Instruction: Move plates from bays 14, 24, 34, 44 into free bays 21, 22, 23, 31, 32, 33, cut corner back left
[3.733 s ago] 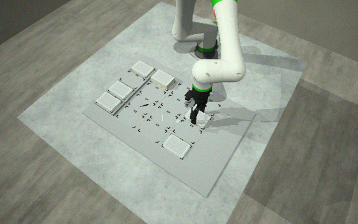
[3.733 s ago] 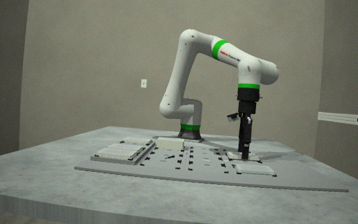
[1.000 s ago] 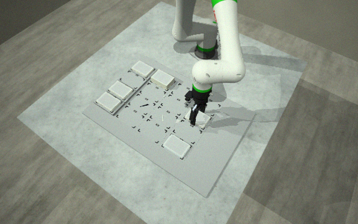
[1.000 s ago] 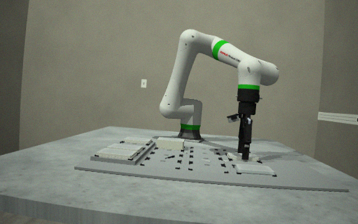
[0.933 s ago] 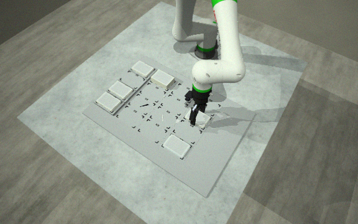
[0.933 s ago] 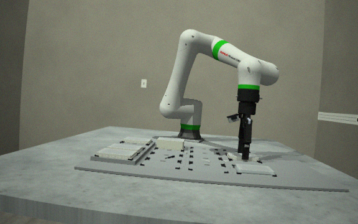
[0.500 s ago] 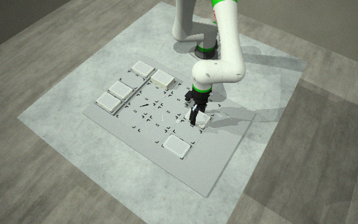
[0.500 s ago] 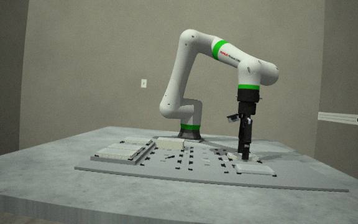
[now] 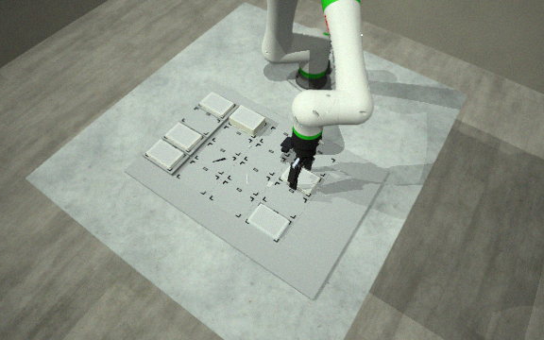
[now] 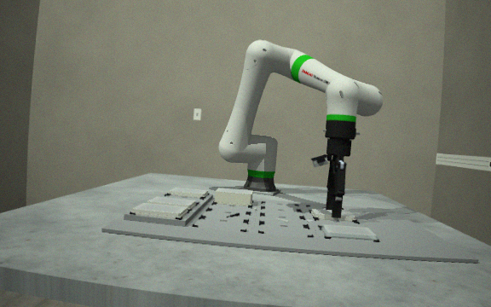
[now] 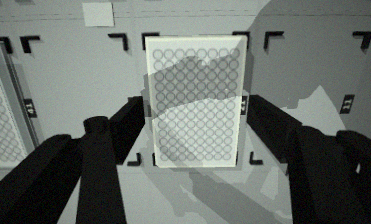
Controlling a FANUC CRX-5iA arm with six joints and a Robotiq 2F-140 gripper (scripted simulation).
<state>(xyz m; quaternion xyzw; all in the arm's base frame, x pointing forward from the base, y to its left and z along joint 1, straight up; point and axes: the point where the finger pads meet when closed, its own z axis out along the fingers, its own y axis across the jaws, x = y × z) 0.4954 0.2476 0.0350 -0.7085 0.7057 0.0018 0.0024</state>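
My hand is 310 mm to the left of the thin black stick, 110 mm short of it and 30 mm above it. The rest, counted from my hand: sealed deep-well block 330 mm to the right, 110 mm behind, 10 mm below; plate 210 mm ahead, 30 mm below; white tip 170 mm to the right, 110 mm ahead, 30 mm below.
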